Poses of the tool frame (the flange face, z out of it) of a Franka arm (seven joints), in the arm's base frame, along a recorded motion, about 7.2 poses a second.
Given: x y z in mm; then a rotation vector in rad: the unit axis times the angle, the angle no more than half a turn.
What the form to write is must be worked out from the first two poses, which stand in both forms.
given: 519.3 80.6 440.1 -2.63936 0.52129 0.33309
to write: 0.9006 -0.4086 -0.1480 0.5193; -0.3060 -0.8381 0.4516 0.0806; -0.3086 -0.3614 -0.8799 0.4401; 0 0 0 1
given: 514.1 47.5 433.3 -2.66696 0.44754 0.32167
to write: 0.9216 -0.3560 -0.1546 0.5141; -0.2600 -0.8621 0.4349 0.0475; -0.2881 -0.3606 -0.8871 0.4333; 0 0 0 1
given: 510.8 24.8 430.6 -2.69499 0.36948 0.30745
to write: 0.9408 -0.2992 -0.1592 0.5108; -0.2109 -0.8845 0.4162 0.0248; -0.2653 -0.3580 -0.8953 0.4306; 0 0 0 1
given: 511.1 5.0 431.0 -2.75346 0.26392 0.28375
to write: 0.9624 -0.2180 -0.1621 0.5111; -0.1459 -0.9181 0.3685 0.0050; -0.2291 -0.3310 -0.9154 0.4310; 0 0 0 1
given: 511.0 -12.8 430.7 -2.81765 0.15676 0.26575
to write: 0.9769 -0.1357 -0.1653 0.5110; -0.0790 -0.9472 0.3106 -0.0128; -0.1988 -0.2904 -0.9360 0.4307; 0 0 0 1
